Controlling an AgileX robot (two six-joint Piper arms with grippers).
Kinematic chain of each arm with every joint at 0, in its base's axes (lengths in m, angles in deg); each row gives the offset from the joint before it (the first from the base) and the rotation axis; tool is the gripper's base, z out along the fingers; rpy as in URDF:
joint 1: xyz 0 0 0.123 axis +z
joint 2: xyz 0 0 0 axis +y
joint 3: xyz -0.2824 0 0.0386 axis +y
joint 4: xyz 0.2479 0 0.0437 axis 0.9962 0 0.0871
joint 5: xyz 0 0 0 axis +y
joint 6: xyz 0.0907 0 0.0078 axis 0.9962 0 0.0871
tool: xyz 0 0 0 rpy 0 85 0
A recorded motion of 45 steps. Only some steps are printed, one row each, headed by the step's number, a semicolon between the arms.
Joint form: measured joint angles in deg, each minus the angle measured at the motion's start. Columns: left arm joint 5, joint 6, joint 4, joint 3, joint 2, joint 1; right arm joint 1, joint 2, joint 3, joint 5, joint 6, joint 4.
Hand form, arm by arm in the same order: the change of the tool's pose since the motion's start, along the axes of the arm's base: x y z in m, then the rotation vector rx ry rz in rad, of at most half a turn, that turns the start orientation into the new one. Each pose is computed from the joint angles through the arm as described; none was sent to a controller.
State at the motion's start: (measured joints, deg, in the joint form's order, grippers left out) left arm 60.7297 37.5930 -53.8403 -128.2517 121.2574 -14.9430; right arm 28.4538 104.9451 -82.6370 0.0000 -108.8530 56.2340
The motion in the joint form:
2: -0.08 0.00 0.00 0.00 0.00 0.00; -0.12 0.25 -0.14 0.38 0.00 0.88
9: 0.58 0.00 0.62 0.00 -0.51 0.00; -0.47 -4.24 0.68 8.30 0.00 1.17
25: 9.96 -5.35 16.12 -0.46 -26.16 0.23; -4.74 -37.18 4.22 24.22 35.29 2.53
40: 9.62 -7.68 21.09 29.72 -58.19 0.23; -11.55 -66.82 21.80 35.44 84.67 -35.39
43: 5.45 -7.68 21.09 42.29 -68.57 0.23; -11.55 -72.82 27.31 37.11 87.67 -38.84
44: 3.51 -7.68 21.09 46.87 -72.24 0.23; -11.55 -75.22 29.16 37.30 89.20 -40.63
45: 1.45 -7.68 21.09 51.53 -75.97 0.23; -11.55 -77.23 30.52 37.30 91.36 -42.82
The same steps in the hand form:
2: 0.0001 0.0000 0.0001 -0.0004 -0.0007 0.0011; 0.0010 0.0001 -0.0014 0.0117 0.0127 -0.0014
9: -0.0028 0.0009 0.0031 0.0111 -0.0060 -0.0057; -0.0194 -0.0019 0.0216 0.0378 0.0398 0.1031
25: -0.1528 0.0541 0.1588 0.1674 -0.3335 0.0485; -0.1738 -0.0814 0.1864 0.6819 0.0883 0.1862
40: -0.3046 0.1003 0.1553 0.2083 -0.3513 0.1182; -0.2972 -0.1635 0.1494 0.7957 0.2188 -0.1573
43: -0.3411 0.1113 0.1299 0.1831 -0.3620 0.1551; -0.3169 -0.1719 0.1266 0.7823 0.2317 -0.1935
44: -0.3524 0.1149 0.1189 0.1712 -0.3689 0.1728; -0.3246 -0.1759 0.1194 0.7835 0.2226 -0.2093
45: -0.3632 0.1186 0.1068 0.1586 -0.3768 0.1918; -0.3309 -0.1800 0.1143 0.7917 0.2100 -0.2291

